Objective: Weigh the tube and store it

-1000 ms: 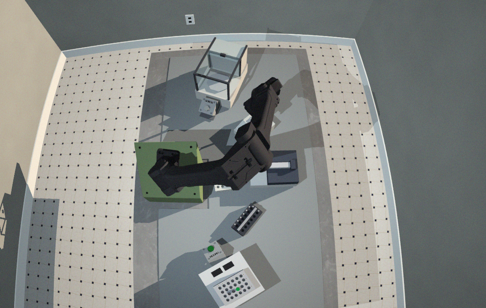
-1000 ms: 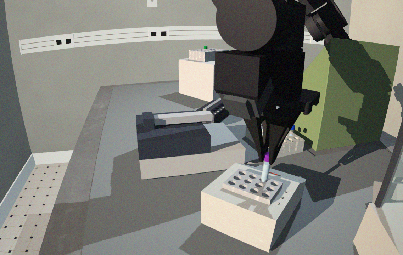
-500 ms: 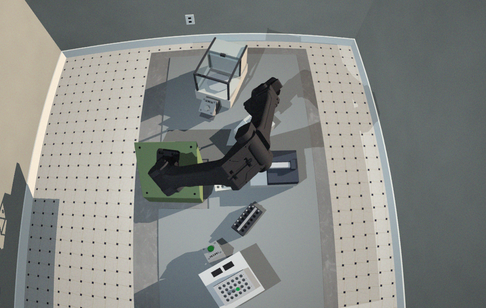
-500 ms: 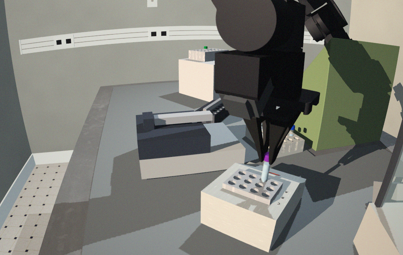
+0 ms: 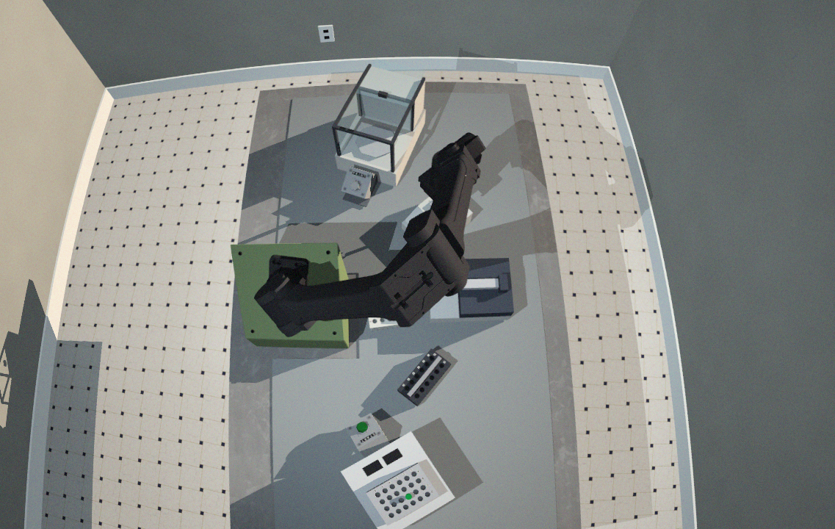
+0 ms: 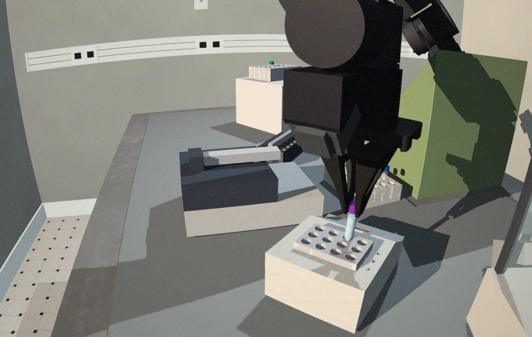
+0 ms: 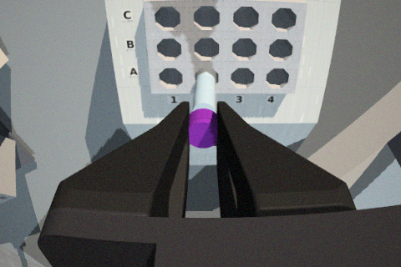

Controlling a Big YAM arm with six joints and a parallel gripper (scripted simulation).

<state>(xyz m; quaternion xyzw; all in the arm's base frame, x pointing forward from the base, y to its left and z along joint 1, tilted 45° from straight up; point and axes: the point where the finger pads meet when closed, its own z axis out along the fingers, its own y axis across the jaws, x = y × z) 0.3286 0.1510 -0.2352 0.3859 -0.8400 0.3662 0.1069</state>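
The dry block DB lies 2 cm to the right of my hand and 8 cm below it. The rest, counted from my hand: tube rack RK: 12 cm behind, 25 cm to the right, 9 cm below; octagonal balance pan: 19 cm behind, 19 cm to the left, 3 cm below; spectrophotometer SP: 10 cm ahead, 20 cm to the right, 4 cm below.
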